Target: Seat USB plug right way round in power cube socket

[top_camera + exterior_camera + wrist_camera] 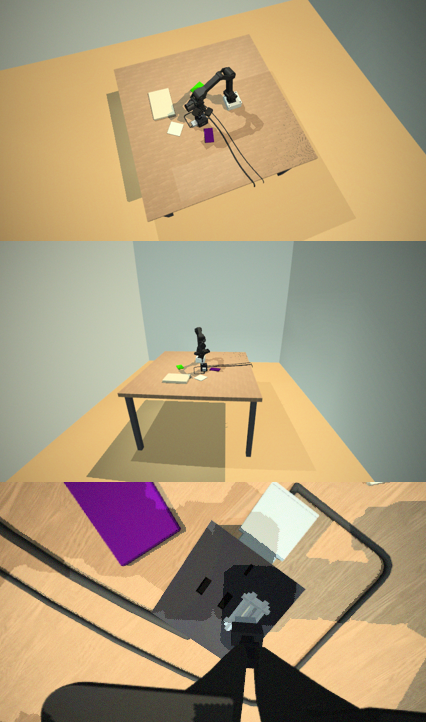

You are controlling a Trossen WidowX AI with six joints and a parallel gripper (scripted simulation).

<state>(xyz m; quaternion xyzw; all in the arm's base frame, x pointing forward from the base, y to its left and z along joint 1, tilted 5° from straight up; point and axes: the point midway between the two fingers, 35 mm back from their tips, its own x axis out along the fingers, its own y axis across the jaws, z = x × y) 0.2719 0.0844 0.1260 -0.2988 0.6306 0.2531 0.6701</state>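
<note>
The dark USB plug is 20 mm below my gripper tip. Also, from my gripper tip: green card 60 mm behind, 290 mm to the right, 130 mm below; then purple card 30 mm behind, 140 mm to the left, 130 mm below; then small white square 210 mm ahead, 20 mm to the left, 130 mm below.
</note>
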